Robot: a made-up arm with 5 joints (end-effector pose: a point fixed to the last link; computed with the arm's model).
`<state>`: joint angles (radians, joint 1 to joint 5).
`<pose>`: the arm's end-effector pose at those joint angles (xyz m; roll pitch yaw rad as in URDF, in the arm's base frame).
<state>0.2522 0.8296 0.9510 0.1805 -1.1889</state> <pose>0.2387 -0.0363 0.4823 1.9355 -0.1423 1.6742</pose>
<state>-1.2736 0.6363 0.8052 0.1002 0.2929</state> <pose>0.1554 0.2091 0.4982 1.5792 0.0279 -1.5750</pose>
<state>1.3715 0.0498 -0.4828 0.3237 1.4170</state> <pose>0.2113 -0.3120 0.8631 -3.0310 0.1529 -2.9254</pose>
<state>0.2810 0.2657 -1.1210 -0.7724 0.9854</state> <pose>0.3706 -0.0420 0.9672 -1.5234 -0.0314 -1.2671</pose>
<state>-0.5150 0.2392 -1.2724 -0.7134 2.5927</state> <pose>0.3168 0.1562 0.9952 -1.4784 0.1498 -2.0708</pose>
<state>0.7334 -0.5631 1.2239 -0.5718 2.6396</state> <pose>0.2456 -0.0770 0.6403 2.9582 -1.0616 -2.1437</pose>
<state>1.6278 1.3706 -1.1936 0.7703 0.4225</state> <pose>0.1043 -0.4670 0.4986 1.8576 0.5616 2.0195</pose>
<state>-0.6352 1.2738 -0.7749 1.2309 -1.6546</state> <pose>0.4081 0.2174 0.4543 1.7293 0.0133 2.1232</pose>
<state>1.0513 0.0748 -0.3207 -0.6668 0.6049</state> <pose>0.2844 -0.2549 0.8780 -1.9850 0.5272 -1.7695</pose>
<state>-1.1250 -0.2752 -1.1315 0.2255 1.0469</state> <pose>0.1220 0.1006 1.0402 -1.9124 0.1912 0.0450</pose>
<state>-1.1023 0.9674 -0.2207 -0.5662 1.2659</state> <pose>0.2645 0.3841 0.5314 2.9526 0.2998 -0.5249</pose>
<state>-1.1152 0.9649 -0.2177 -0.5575 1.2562</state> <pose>0.2595 0.3857 0.5315 2.9424 0.3088 -0.5169</pose>
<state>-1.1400 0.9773 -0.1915 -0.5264 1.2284</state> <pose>0.2480 0.3845 0.5210 2.8670 0.3305 -0.5220</pose>
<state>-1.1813 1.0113 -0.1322 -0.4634 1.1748</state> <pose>0.2275 0.3770 0.4963 2.6953 0.3606 -0.5568</pose>
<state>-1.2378 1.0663 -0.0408 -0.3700 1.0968</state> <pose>0.1988 0.3585 0.4609 2.4289 0.3702 -0.6361</pose>
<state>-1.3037 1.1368 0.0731 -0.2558 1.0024</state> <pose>0.1662 0.3259 0.4230 2.1093 0.3166 -0.7474</pose>
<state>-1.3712 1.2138 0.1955 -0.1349 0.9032</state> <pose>0.1363 0.2817 0.3923 1.8062 0.1818 -0.8456</pose>
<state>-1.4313 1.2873 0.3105 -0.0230 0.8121</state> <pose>0.1142 0.2343 0.3740 1.5679 -0.0028 -0.8982</pose>
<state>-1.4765 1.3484 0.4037 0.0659 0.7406</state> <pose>0.1011 0.1936 0.3670 1.4021 -0.1816 -0.9091</pose>
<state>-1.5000 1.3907 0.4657 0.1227 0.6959</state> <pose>0.0955 0.1664 0.3663 1.3003 -0.3097 -0.9032</pose>
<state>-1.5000 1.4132 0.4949 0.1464 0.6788</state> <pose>0.0950 0.1535 0.3667 1.2522 -0.3704 -0.9026</pose>
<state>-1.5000 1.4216 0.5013 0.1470 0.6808</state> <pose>0.0947 0.1501 0.3664 1.2403 -0.3811 -0.8965</pose>
